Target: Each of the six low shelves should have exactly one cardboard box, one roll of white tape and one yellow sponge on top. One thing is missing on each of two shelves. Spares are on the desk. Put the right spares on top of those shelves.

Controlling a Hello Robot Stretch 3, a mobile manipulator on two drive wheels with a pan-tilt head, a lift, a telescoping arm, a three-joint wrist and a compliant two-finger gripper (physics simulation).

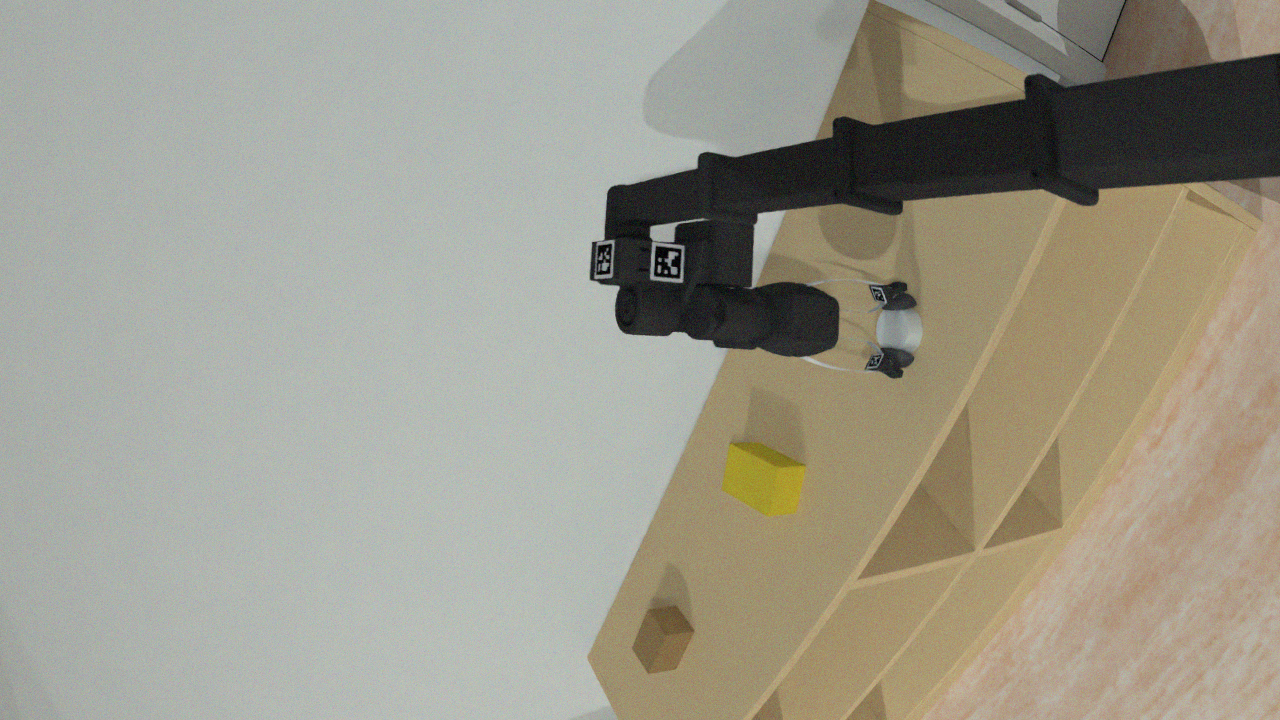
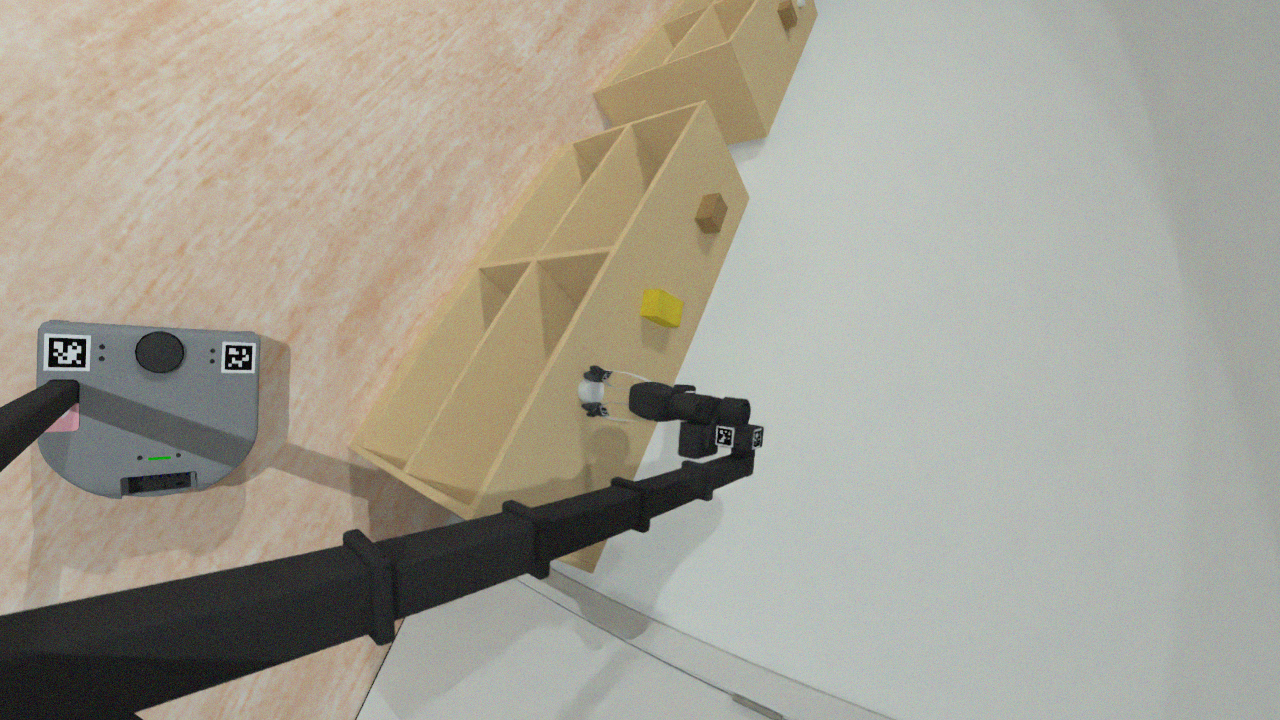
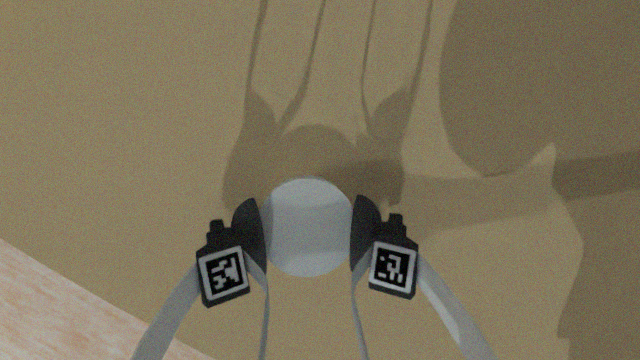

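My gripper (image 1: 897, 329) (image 2: 593, 391) (image 3: 306, 222) is shut on a white tape roll (image 1: 899, 331) (image 2: 589, 392) (image 3: 308, 227), pointing down over the near shelf's top (image 1: 832, 420) (image 2: 617, 340) (image 3: 100, 150). The roll's shadow lies right beside it; I cannot tell whether it touches the top or hangs just above. A yellow sponge (image 1: 763, 479) (image 2: 661, 308) lies on the same top beside the gripper. A small brown cardboard box (image 1: 663, 638) (image 2: 710, 213) stands farther along that top. The desk spares do not show.
A second low shelf (image 2: 671, 89) stands past the box end, with a cardboard box (image 2: 787, 14) on it. A white unit with a handle (image 1: 1024, 10) (image 2: 756, 705) is at the other end. The wall runs along the back. My base (image 2: 152, 420) is on the floor in front.
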